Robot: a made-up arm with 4 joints.
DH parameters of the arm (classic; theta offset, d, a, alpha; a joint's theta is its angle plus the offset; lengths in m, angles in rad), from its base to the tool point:
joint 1: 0 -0.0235 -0.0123 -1.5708
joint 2: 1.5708 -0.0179 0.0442 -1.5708
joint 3: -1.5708 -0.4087 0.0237 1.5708
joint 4: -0.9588 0 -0.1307 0
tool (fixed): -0.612 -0.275 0 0
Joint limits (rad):
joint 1: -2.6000..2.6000
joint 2: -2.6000..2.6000
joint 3: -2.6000..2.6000
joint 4: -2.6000..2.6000
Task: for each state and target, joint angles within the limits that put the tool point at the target. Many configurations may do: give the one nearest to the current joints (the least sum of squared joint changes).
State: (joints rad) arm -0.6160 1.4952 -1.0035 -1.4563
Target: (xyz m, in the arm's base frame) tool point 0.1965 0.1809 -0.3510
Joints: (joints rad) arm -0.8458 1.1828 -0.9571 -1.2775
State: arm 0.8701 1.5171 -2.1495 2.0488
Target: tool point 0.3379 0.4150 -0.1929
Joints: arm 0.5688 0.6164 -2.5561 2.0177
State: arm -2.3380 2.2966 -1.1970 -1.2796
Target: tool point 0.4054 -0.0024 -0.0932
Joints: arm -2.4442 2.5836 -1.1122 -1.0210
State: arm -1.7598 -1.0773 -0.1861 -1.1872
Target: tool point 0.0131 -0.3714 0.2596
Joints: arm -1.8802 -1.4144 -0.0409 -1.5933
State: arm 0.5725 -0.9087 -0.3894 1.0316
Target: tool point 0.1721 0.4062 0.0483
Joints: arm 0.9190 -0.9025 -0.7435 0.3007
